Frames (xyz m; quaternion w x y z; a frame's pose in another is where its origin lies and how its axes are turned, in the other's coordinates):
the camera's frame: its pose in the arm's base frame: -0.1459 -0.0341 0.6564 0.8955 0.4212 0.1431 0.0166
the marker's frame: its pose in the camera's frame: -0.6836 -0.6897 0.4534 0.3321 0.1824 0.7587 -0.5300
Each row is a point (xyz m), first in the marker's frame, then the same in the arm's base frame.
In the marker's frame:
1: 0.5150 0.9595 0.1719
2: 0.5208 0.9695 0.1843
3: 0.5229 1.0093 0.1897
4: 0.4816 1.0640 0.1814
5: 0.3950 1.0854 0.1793
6: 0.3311 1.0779 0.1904
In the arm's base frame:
1: -0.7336 0.0130 -0.0127
2: -0.7322 0.0188 -0.0285
3: -0.7152 0.0512 -0.0454
4: -0.6555 0.0855 -0.0407
5: -0.5701 0.0727 -0.0183
6: -0.5156 0.0386 -0.0068

